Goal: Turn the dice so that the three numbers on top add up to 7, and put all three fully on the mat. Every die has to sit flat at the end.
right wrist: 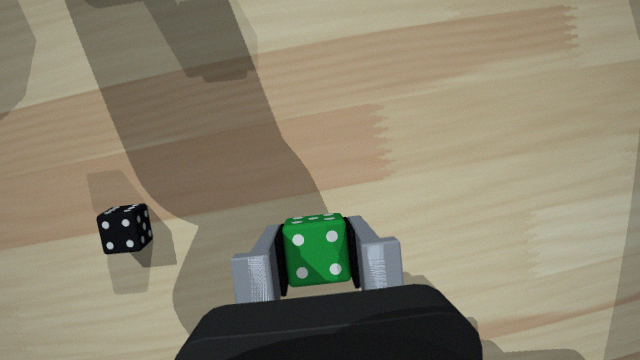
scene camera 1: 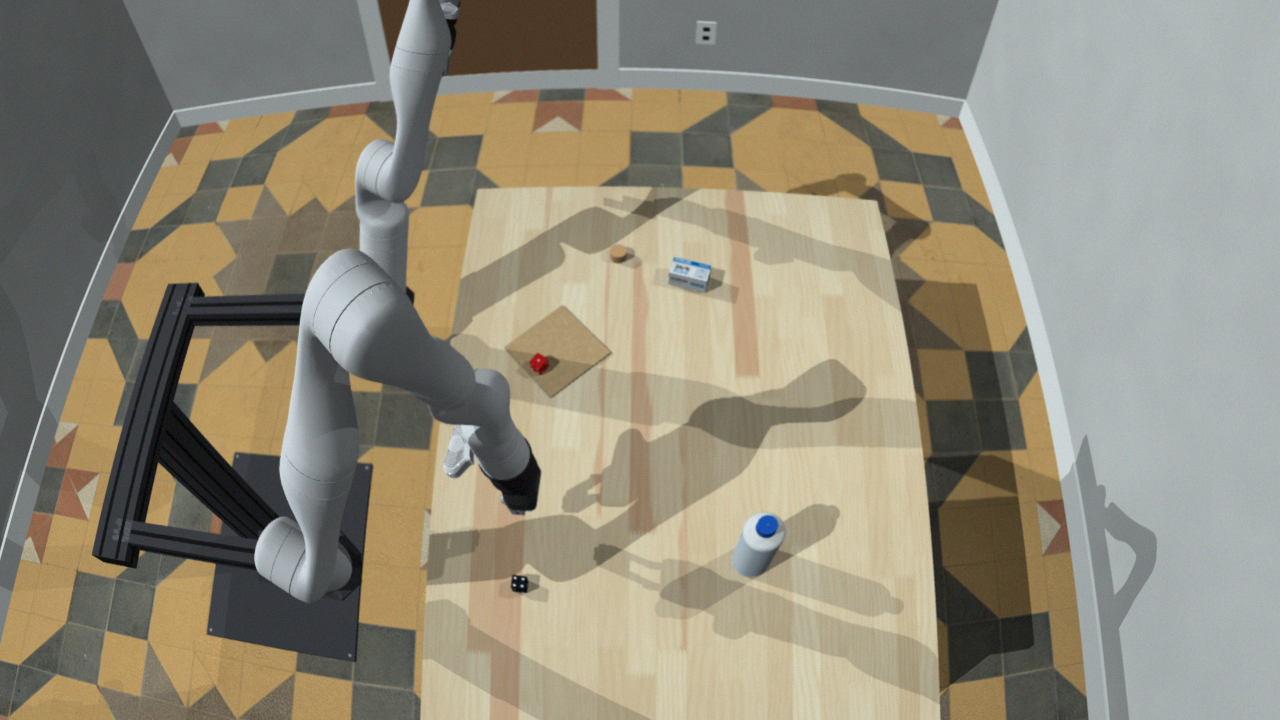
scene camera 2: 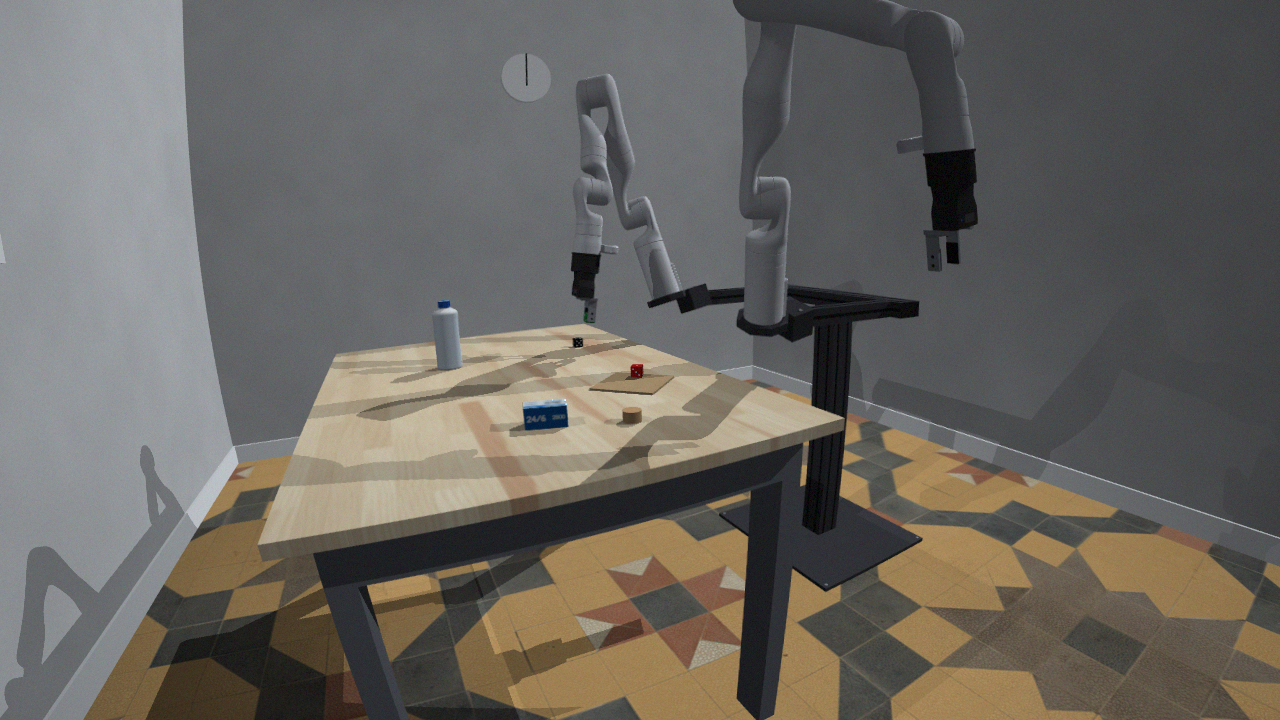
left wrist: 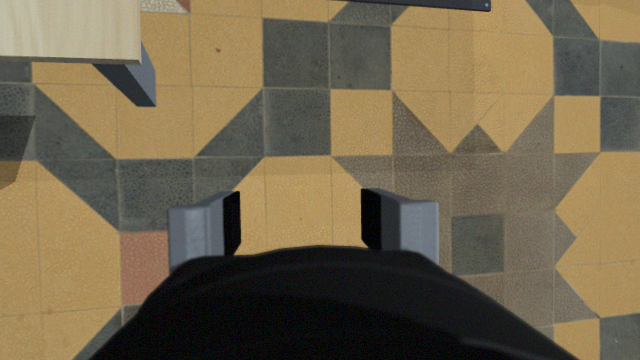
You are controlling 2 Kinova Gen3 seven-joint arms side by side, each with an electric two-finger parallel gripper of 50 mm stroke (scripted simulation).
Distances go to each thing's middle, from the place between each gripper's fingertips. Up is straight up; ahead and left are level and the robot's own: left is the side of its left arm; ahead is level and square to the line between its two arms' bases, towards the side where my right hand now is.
Right now my right hand (scene camera 1: 520, 503) is 10 mm above the green die (right wrist: 316, 247). From my right hand the other things lie so: brown square mat (scene camera 1: 571, 349): 20 mm ahead, 340 mm to the left, 110 mm below; white bottle (scene camera 1: 759, 542): 380 mm ahead, 40 mm to the right, 20 mm below; black die (right wrist: 122, 229): 120 mm to the right, 100 mm below.
Now: the brown square mat 520 mm to the right of my left hand (scene camera 2: 944, 266), 330 mm ahead of it and 280 mm below it. The rest, counted from my left hand: green die 860 mm to the right, 310 mm ahead, 180 mm below; then staples box (scene camera 2: 546, 414) 560 mm ahead, 340 mm to the right, 260 mm below; then black die 980 mm to the right, 310 mm ahead, 270 mm below.
